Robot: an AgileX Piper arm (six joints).
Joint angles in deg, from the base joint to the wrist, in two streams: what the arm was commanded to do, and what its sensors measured. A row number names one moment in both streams.
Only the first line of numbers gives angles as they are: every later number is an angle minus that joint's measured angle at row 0.
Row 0, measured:
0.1 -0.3 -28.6 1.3 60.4 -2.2
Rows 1 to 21, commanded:
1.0 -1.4 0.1 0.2 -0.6 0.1
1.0 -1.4 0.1 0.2 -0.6 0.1
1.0 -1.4 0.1 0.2 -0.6 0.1
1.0 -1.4 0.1 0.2 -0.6 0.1
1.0 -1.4 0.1 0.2 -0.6 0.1
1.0 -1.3 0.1 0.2 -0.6 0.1
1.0 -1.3 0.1 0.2 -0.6 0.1
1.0 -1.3 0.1 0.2 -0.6 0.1
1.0 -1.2 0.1 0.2 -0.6 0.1
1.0 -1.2 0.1 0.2 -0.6 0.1
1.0 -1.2 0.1 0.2 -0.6 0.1
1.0 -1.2 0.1 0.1 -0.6 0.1
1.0 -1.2 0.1 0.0 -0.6 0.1
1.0 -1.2 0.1 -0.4 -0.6 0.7
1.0 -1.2 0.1 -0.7 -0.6 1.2
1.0 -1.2 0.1 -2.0 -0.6 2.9
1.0 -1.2 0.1 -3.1 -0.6 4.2
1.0 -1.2 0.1 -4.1 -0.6 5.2
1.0 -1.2 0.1 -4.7 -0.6 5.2
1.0 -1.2 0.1 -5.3 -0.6 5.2
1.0 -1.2 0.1 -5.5 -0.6 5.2
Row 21, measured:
1.0 0.0 0.0 -4.7 0.0 4.9
